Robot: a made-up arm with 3 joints. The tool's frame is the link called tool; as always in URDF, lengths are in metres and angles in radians. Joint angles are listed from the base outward. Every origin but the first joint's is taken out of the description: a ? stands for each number. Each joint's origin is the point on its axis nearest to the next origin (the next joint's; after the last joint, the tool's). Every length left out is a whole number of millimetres.
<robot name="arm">
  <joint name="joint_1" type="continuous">
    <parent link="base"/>
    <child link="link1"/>
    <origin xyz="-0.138 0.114 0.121" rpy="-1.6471 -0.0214 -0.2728"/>
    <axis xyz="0 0 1"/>
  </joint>
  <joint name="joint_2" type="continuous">
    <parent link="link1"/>
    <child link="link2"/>
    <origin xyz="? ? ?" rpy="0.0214 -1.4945 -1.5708"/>
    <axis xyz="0 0 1"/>
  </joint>
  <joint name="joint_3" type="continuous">
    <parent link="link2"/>
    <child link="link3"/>
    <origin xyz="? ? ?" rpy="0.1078 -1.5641 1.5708"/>
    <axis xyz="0 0 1"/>
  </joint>
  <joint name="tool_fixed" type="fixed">
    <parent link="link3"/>
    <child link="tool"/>
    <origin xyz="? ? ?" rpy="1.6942 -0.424 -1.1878"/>
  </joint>
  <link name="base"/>
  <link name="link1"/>
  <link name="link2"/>
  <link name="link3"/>
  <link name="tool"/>
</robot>
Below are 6 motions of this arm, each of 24 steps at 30 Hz.
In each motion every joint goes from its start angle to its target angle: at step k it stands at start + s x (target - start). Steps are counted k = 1, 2, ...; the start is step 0. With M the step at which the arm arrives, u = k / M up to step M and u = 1 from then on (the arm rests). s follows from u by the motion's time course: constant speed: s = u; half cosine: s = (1 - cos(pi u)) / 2; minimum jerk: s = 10 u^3 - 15 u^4 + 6 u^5.
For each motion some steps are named. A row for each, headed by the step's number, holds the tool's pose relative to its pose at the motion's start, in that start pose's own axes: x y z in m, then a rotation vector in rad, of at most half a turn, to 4 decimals.
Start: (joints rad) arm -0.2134 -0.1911 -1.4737
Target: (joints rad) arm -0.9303 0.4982 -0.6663
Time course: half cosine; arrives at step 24
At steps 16, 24:
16: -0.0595 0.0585 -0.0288 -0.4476 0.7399 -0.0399
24: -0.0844 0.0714 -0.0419 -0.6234 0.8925 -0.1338

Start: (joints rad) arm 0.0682 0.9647 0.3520
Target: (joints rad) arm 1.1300 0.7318 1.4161
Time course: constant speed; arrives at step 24
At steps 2, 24:
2: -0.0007 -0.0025 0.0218 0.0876 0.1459 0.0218
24: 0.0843 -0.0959 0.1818 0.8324 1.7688 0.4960

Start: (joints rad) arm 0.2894 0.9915 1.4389
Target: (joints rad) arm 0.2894 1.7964 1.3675
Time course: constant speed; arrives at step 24
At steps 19, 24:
19: -0.0097 -0.0317 -0.0143 0.5459 -0.2821 0.1764
24: -0.0106 -0.0384 -0.0210 0.6913 -0.3562 0.2170

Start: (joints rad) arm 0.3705 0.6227 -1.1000
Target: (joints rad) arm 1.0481 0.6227 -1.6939
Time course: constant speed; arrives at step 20
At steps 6, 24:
6: 0.0231 -0.0237 0.0118 0.0681 -0.0917 -0.1087
24: 0.0690 -0.0906 0.0178 0.1493 -0.2649 -0.4207

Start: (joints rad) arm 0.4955 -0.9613 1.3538
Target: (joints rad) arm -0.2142 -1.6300 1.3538
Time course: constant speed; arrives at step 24
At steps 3, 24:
3: 0.0221 0.0059 0.0105 -0.0451 0.0863 -0.0806
24: 0.1926 -0.0079 0.0393 -0.3136 0.8190 -0.4847

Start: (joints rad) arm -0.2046 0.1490 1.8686
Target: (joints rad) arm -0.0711 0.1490 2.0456
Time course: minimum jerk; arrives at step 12
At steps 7, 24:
7: -0.0134 -0.0053 -0.0004 0.0093 0.1538 0.0481
24: -0.0202 -0.0085 -0.0004 0.0113 0.2363 0.0711

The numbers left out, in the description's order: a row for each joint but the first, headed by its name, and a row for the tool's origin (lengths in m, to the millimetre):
joint_2: -0.179 -0.103 0
joint_3: 0.03 0.013 0
tool: -0.03 0.028 0

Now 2 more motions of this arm.
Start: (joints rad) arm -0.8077 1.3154 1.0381
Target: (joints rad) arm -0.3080 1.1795 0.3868
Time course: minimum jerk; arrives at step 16
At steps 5, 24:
5: -0.0108 0.0060 0.0098 -0.0253 -0.0178 0.0202
24: -0.0483 0.0233 0.0661 -0.1019 -0.1159 0.1547

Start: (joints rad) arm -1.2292 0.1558 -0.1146
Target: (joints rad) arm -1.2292 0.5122 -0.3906
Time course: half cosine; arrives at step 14
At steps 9, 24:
9: -0.0038 0.0023 -0.0086 -0.0411 -0.2251 -0.2263
24: -0.0045 0.0036 -0.0121 -0.0692 -0.3074 -0.3191

